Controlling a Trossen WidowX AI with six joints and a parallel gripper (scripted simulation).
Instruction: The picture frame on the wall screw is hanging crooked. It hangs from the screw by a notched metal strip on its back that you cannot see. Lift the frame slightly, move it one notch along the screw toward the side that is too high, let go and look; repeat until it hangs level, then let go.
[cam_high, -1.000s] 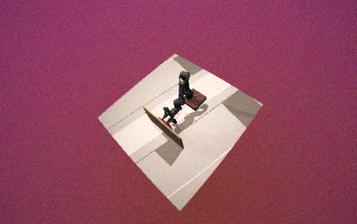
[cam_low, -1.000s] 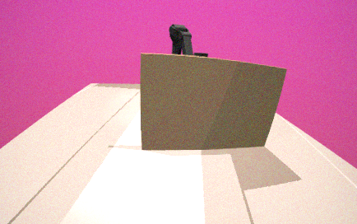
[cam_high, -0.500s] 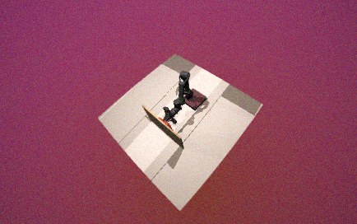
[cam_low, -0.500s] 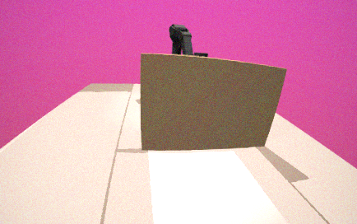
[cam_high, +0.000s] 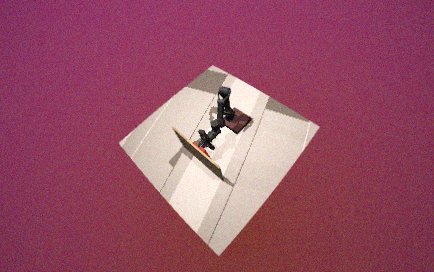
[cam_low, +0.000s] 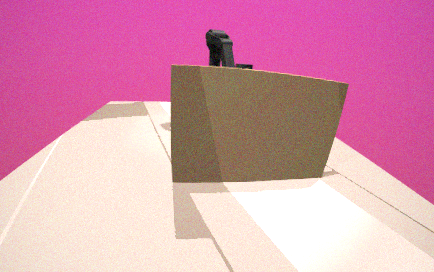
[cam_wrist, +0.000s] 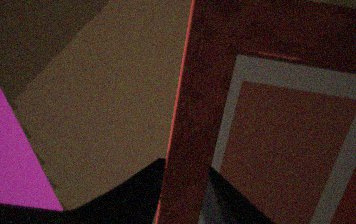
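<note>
The picture frame lies 5 cm below my gripper tip and 2 cm to the left of it. The rest, counted from my gripper tip: wall panel (5 cm below, 2 cm ahead, 1 cm to the left).
</note>
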